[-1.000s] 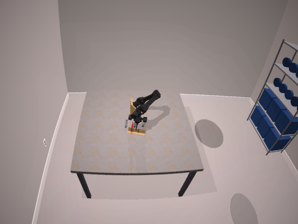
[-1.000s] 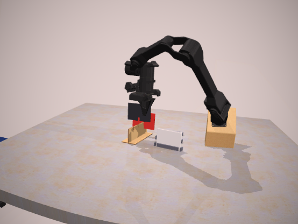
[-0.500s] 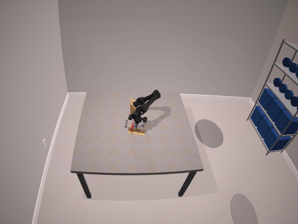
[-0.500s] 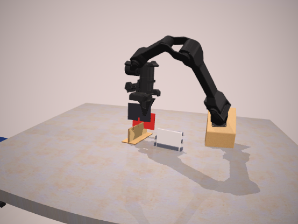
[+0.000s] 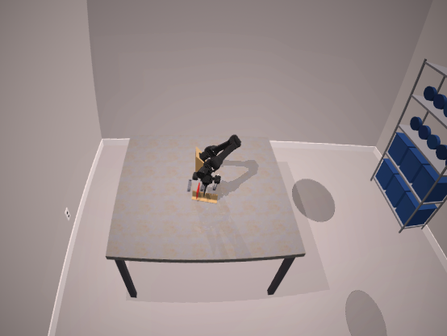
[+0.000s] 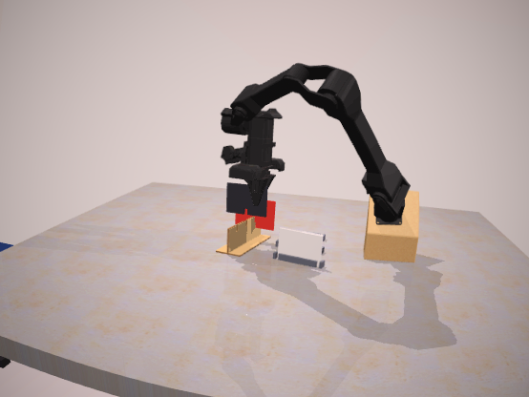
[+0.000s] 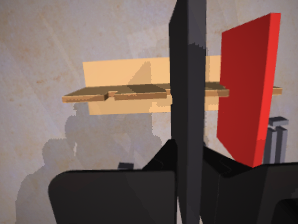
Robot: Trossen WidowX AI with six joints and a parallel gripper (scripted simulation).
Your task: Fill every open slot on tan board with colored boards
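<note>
Right now my gripper tip is 2 cm short of the tan board, 1 cm to the left of it and 7 cm above it. Also, from my gripper tip: dark navy board (2 cm ahead, 1 cm to the right); red board (1 cm ahead, 5 cm to the right, 4 cm below); white board (11 cm behind, 9 cm to the left, 7 cm below).
</note>
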